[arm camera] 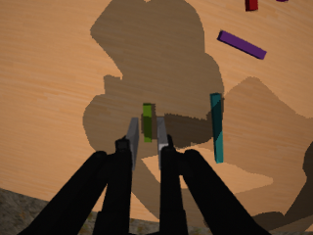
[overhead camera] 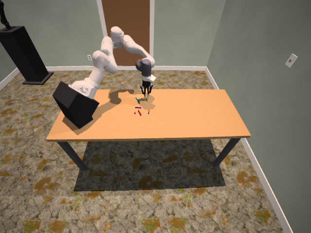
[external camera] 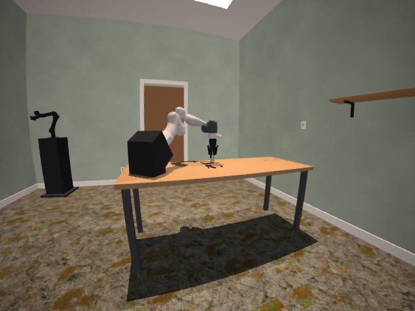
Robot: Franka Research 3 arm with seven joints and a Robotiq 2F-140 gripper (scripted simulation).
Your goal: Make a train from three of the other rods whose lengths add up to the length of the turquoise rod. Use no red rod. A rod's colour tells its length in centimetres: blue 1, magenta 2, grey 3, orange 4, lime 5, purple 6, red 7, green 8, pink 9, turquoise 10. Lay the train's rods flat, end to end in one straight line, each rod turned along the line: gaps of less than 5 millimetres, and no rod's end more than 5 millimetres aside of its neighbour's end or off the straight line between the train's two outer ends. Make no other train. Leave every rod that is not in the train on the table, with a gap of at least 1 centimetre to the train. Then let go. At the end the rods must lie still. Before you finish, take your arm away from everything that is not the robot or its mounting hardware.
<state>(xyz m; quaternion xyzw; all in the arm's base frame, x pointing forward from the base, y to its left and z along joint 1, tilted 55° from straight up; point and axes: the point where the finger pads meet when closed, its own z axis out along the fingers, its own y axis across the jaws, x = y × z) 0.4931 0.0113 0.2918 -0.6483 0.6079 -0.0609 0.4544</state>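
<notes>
The lime rod is 50 mm below my hand. Round my hand: purple rod (130 mm to the right, 70 mm behind, 50 mm below); then turquoise rod (90 mm behind, 50 mm below, 20 mm to the right); then orange rod (170 mm to the right, 50 mm below, 40 mm ahead).
</notes>
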